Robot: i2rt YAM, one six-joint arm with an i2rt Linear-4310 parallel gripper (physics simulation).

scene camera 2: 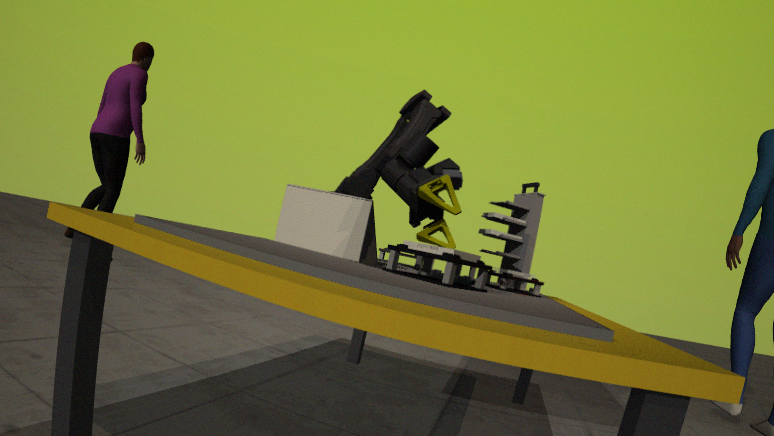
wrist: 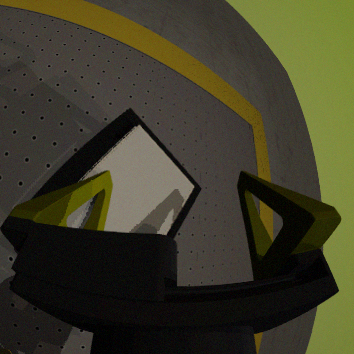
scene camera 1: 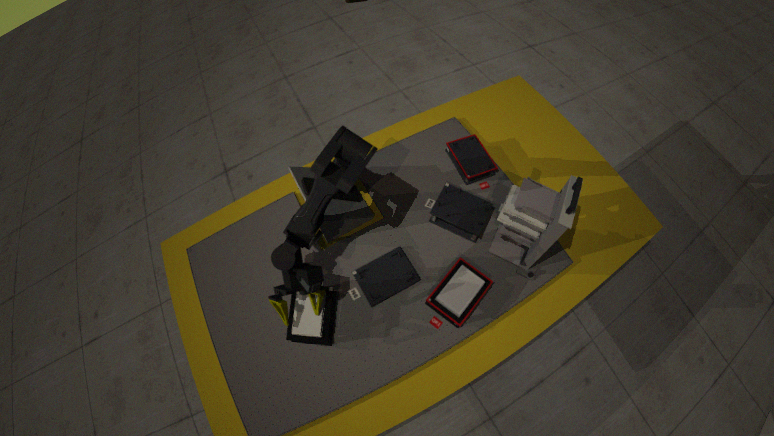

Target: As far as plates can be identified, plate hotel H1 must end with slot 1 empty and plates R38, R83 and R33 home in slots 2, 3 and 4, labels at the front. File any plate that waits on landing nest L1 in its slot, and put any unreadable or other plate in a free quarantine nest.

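Places are measured from the arm's base along level axes (x up, y ahead, z left), in centimetres.
Pixels of known places: gripper, fingertip midpoint: (scene camera 2: 456, 231) (wrist: 174, 177) (scene camera 1: 302, 320); arm's base, origin of the base link: (scene camera 2: 333, 224).
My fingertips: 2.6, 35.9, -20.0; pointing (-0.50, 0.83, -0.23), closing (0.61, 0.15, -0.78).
Note:
For each thing: its top centre in the pictures, then the offset to it from my fingertips, as dx, dy, dz. Level surfaces: height alone.
- black raised nest, middle of its top: (wrist: 124, 207) (scene camera 2: 441, 252) (scene camera 1: 308, 313) -4.2, -2.4, +1.6
- second red-rimmed nest, middle of its top: (scene camera 2: 407, 252) (scene camera 1: 472, 154) -5.2, -32.3, +68.7
- grey board, its level: dx -9.7
A white plate (scene camera 1: 307, 328) (scene camera 2: 425, 246) (wrist: 142, 160) lies on a black raised nest (scene camera 1: 328, 324) (wrist: 131, 116). Small print on its edge in the second scene view is too small to read. My gripper (scene camera 1: 301, 318) (scene camera 2: 456, 229) (wrist: 174, 177) is open and empty, tilted above this plate; in the wrist view one finger overlaps the plate and the other stands beyond its edge. Plate hotel H1 (scene camera 1: 560, 227) (scene camera 2: 529, 224) stands at the far end, with white plates on its two middle shelves. Another white plate (scene camera 1: 460, 290) lies on a red-rimmed nest (scene camera 1: 476, 317). Its label does not show.
Two dark nests (scene camera 1: 386, 276) (scene camera 1: 462, 211) without plates stand between the arm and the hotel. A second red-rimmed nest (scene camera 1: 472, 155) without a plate stands near the back edge. The white arm base block (scene camera 2: 324, 222) stands on the grey board (scene camera 1: 243, 368). Two people stand beyond the table.

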